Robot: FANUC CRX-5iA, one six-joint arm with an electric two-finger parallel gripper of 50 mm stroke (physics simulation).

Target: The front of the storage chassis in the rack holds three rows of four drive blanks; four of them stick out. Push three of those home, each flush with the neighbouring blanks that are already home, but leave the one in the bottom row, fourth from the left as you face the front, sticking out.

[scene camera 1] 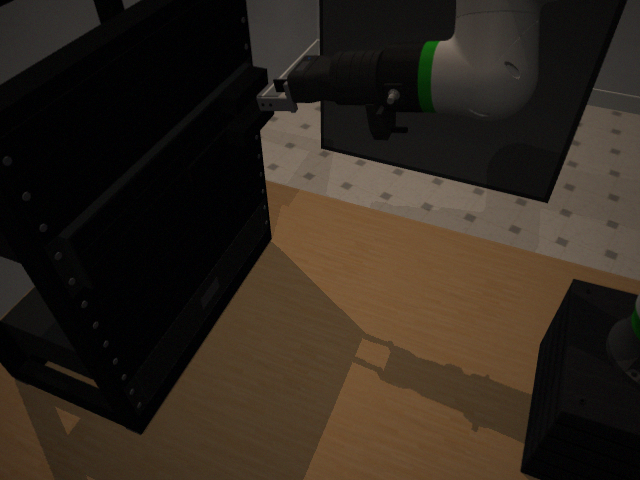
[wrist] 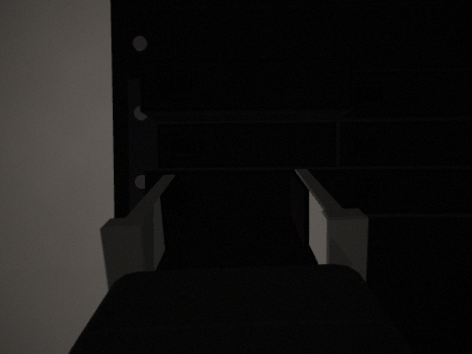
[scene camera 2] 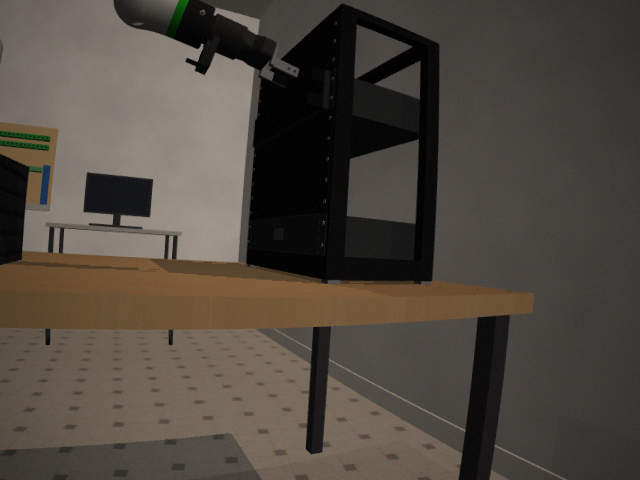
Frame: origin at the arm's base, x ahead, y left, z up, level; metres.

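Seen in the pictures: gripper, fingertip midpoint: (scene camera 1: 267, 94) (wrist: 235, 194) (scene camera 2: 292, 78).
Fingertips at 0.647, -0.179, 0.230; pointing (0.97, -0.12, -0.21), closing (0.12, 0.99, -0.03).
Observation:
Offsets run from my fingertips to a thing's top centre, as dx, dy, dz.
The storage chassis (scene camera 1: 164, 142) (scene camera 2: 385, 103) is a black box in the upper part of the rack. Its front is very dark. In the wrist view, thin lines outline wide drive blanks; one blank @[+0.112, -0.007, -0.013] (wrist: 245, 144) lies just above the fingertips at the left end of its row, with another blank @[+0.124, +0.102, -0.013] (wrist: 400, 144) to its right. How far any blank sticks out cannot be told. My gripper (scene camera 1: 269, 94) (scene camera 2: 290, 77) (wrist: 235, 194) is open and empty, its fingers side by side, close in front of the chassis near its left end. Whether the tips touch it cannot be told.
The black rack (scene camera 1: 105, 345) (scene camera 2: 338, 170) stands on the wooden table (scene camera 1: 413, 268) (scene camera 2: 180, 310), with screws along its posts. A lower unit (scene camera 1: 178, 338) (scene camera 2: 302, 235) sits near its base. The robot's dark pedestal (scene camera 1: 563, 372) is at the right. A dark panel (scene camera 1: 382, 129) stands behind the arm.

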